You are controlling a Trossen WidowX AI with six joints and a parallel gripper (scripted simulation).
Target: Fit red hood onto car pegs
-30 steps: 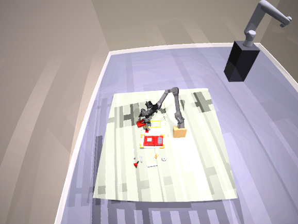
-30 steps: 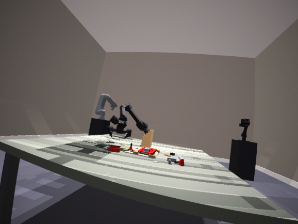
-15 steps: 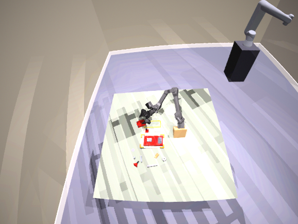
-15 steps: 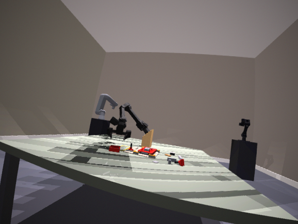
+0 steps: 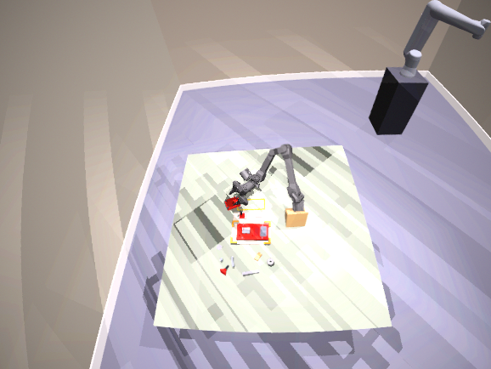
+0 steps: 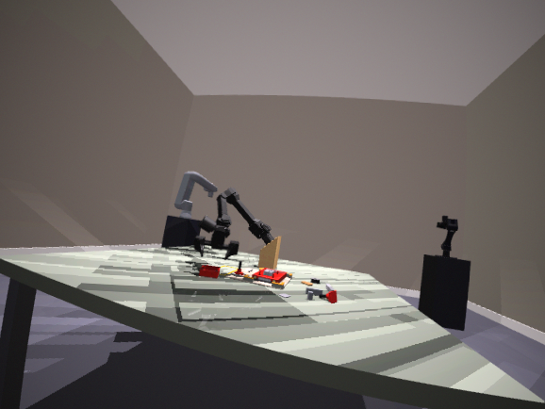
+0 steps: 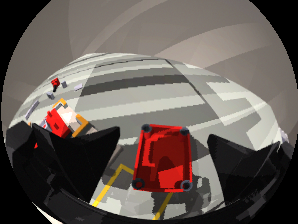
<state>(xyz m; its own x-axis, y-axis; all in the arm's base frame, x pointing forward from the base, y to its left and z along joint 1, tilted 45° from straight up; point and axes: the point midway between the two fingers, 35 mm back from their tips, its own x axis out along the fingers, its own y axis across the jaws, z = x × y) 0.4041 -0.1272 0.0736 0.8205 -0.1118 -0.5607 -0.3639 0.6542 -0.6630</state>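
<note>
Now: gripper tip 1 cm to the left of the red hood and 6 cm above it.
</note>
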